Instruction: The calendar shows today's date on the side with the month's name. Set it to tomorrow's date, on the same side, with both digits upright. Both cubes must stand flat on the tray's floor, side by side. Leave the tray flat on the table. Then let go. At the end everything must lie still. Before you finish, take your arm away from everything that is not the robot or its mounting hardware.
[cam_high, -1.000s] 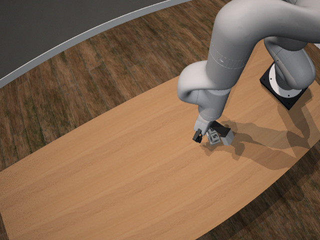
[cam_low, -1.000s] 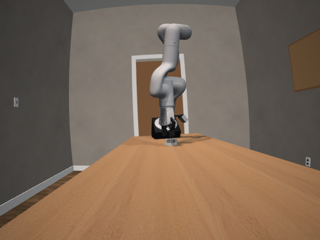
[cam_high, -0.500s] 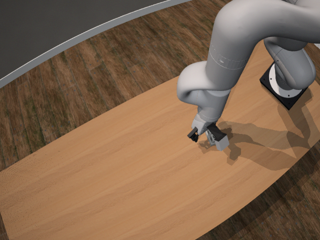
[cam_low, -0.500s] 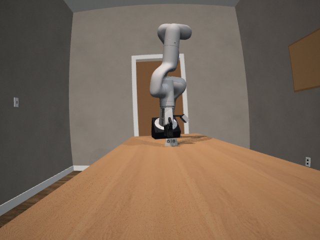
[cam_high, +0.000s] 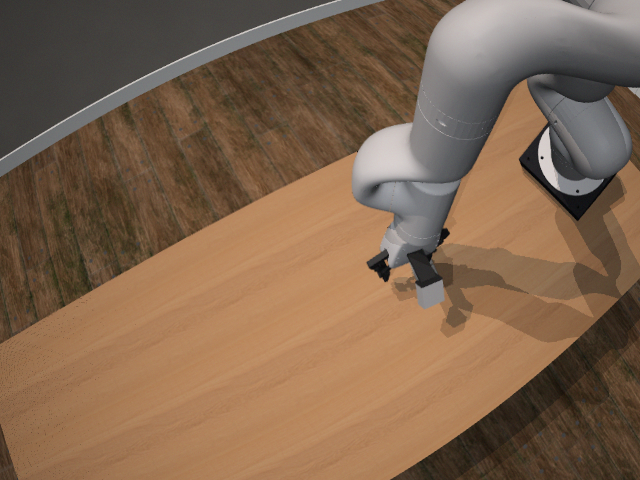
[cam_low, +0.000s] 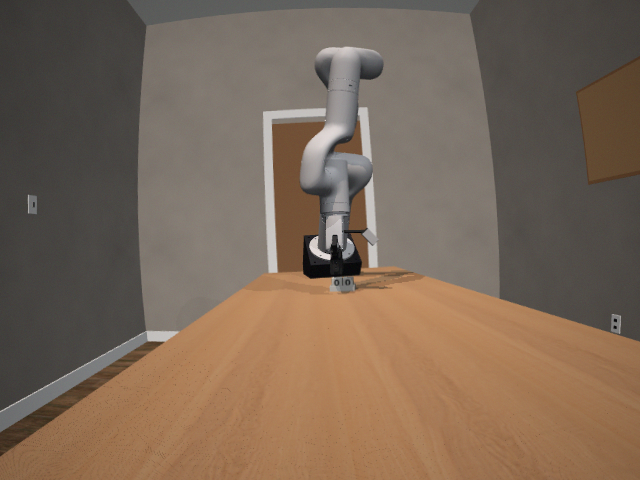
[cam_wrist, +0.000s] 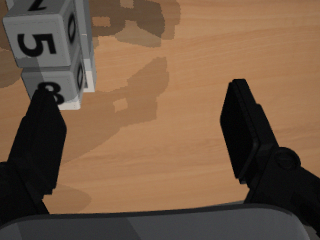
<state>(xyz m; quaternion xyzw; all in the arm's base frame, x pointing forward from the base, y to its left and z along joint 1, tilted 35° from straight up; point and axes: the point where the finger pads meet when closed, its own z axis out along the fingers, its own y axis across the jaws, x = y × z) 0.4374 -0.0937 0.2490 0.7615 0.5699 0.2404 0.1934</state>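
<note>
My hand is 5 cm past the white digit cube, 4 cm above it and 1 cm to the right of it. Also, from my hand: calendar tray (6 cm below, 5 cm behind, 3 cm to the left).
</note>
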